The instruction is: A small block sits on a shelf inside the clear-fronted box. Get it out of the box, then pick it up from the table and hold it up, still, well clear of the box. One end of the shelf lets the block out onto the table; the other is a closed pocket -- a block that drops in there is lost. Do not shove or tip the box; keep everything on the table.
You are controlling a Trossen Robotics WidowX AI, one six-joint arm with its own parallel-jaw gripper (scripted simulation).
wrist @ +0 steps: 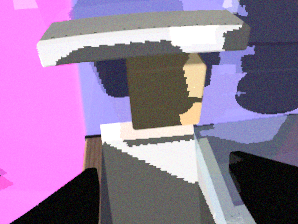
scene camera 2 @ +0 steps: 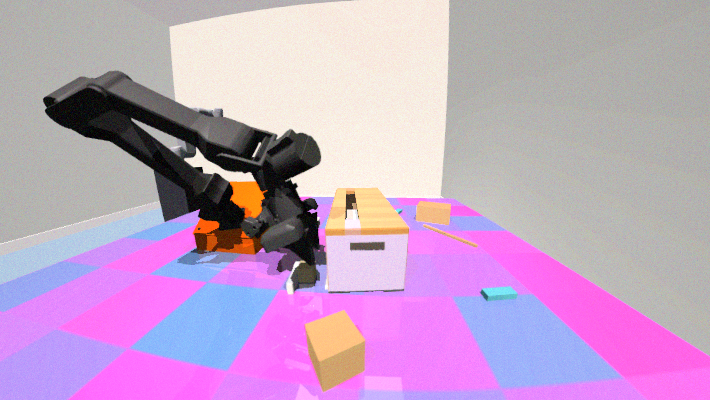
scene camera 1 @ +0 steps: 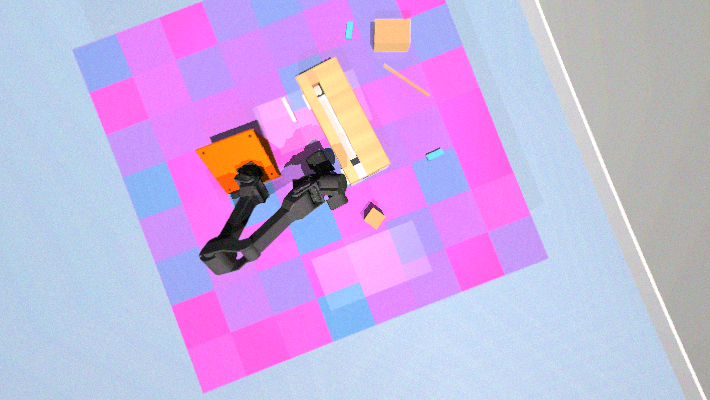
Scene:
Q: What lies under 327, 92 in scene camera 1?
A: A box.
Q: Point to a small tan block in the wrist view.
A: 164, 90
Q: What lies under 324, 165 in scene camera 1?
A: The gripper.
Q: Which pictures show the box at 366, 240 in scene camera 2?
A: The wrist view, scene camera 2 and scene camera 1: all of them.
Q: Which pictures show the gripper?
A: The wrist view, scene camera 2 and scene camera 1: all of them.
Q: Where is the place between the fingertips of the gripper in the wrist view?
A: At 165, 170

